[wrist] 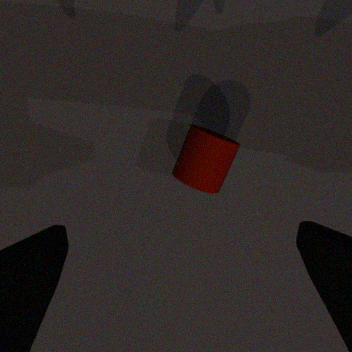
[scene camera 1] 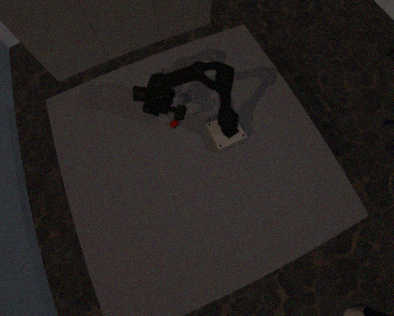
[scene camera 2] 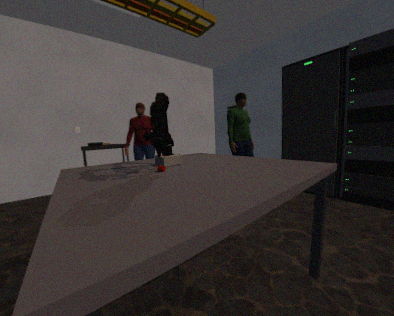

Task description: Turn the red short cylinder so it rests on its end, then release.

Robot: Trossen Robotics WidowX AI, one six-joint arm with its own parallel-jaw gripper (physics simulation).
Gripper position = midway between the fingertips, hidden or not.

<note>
In view: the gripper [wrist: 184, 235] and a red short cylinder [wrist: 204, 159].
</note>
